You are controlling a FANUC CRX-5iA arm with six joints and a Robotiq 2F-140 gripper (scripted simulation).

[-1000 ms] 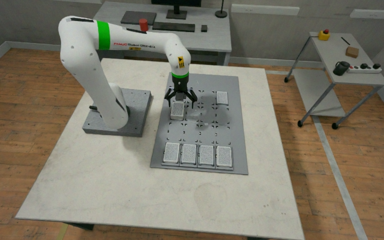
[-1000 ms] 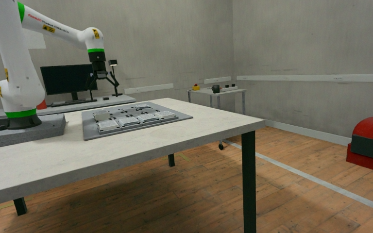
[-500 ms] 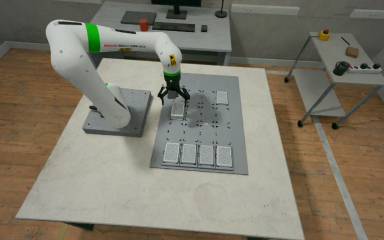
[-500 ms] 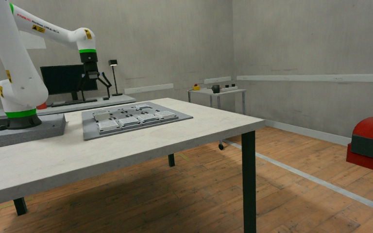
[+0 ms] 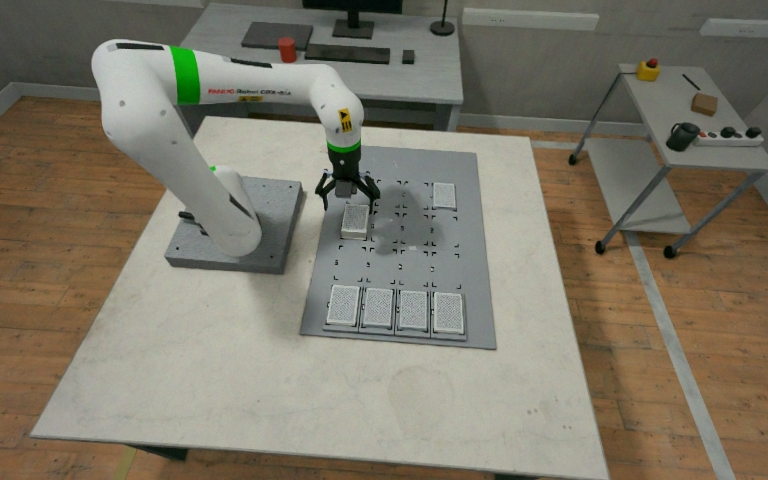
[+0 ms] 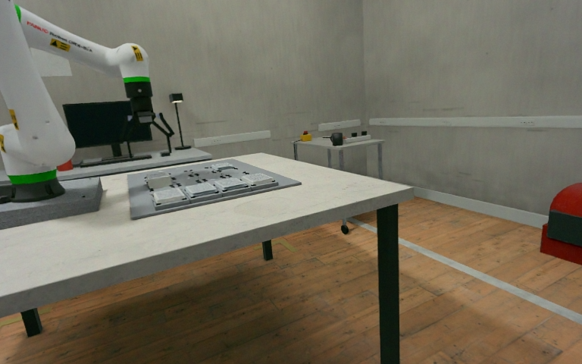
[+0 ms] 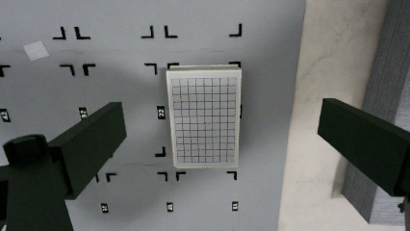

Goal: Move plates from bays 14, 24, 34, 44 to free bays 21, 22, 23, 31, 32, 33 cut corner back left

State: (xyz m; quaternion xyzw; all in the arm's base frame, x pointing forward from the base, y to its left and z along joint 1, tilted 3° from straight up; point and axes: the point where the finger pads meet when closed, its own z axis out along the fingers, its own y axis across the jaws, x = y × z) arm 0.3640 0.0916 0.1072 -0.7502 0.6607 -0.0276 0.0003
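Now: the sealed deep-well block 10 mm ahead of my hand, 40 mm to the left of it and 120 mm below it.
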